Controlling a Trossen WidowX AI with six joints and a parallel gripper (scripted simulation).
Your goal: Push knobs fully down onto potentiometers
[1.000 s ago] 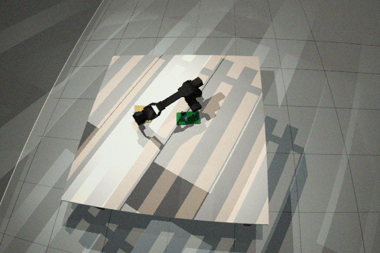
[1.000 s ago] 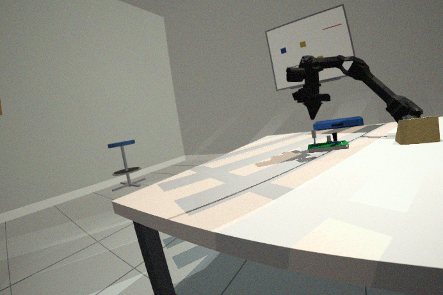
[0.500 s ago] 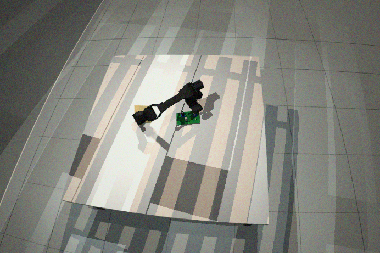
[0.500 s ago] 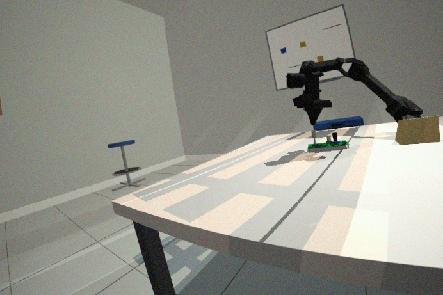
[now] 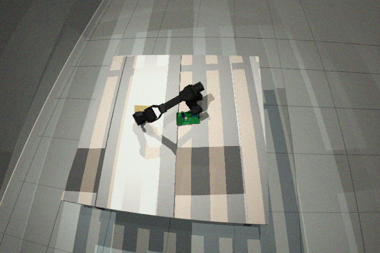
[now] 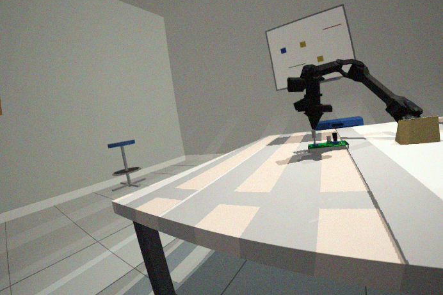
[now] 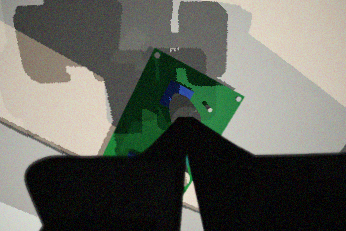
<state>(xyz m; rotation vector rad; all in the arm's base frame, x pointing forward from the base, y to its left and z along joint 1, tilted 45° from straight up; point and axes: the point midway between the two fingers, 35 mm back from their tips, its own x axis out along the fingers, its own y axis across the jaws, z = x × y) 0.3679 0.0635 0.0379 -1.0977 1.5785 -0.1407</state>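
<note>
Right now the grey knob is 20 mm below my gripper tip. Also, from my gripper tip: black knob 80 mm behind, 40 mm below, 10 mm to the right.
</note>
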